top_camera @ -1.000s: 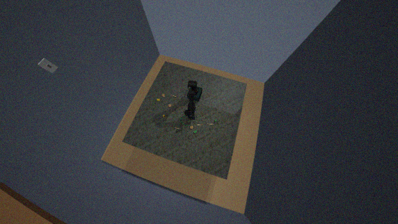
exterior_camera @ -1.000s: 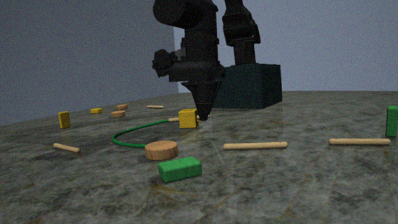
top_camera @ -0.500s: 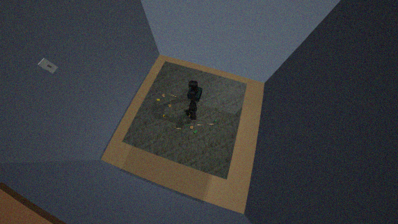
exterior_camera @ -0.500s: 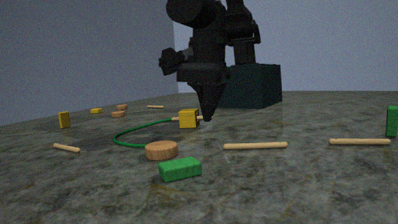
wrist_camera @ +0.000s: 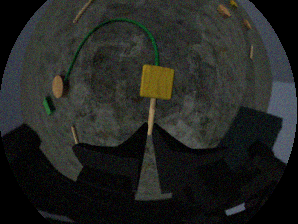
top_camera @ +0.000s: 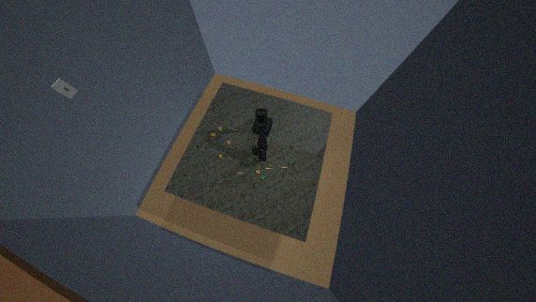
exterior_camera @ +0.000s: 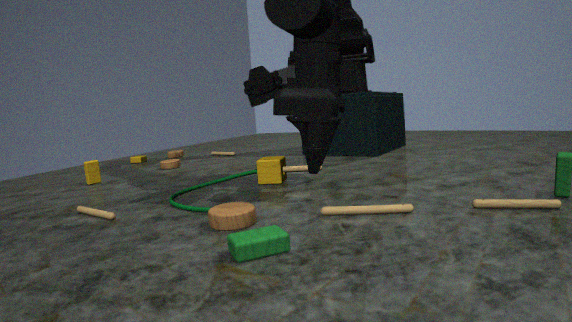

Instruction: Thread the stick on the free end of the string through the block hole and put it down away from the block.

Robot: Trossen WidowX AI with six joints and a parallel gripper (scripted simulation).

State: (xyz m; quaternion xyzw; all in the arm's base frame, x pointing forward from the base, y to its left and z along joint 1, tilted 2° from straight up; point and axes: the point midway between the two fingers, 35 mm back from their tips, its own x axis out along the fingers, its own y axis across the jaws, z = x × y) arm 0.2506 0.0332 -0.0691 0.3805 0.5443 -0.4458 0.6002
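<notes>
Now: the yellow block 50 mm to the right of my gripper tip, 20 mm ahead of it and 10 mm above it. From my gripper tip the other things lie so: green block 210 mm ahead, 60 mm to the left; then thin wooden stick 40 mm to the right, 10 mm ahead, 10 mm above; then round wooden button 170 mm ahead, 10 mm to the left.
</notes>
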